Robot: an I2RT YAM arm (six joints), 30 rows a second.
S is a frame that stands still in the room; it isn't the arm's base.
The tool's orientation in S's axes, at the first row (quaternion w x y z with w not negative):
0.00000, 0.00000, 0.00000, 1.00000
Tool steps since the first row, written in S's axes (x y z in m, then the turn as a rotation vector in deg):
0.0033, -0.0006, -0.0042, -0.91, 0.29, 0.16
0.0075, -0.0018, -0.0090, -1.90, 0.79, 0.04
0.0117, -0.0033, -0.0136, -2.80, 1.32, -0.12
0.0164, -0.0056, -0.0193, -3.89, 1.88, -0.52
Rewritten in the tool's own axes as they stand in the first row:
-0.0033, 0.0006, -0.0042, 0.91, -0.29, 0.16
-0.0075, 0.0018, -0.0090, 1.90, -0.79, 0.04
-0.0117, 0.0033, -0.0136, 2.80, -1.32, -0.12
-0.0164, 0.0056, -0.0193, 3.89, -1.88, -0.52

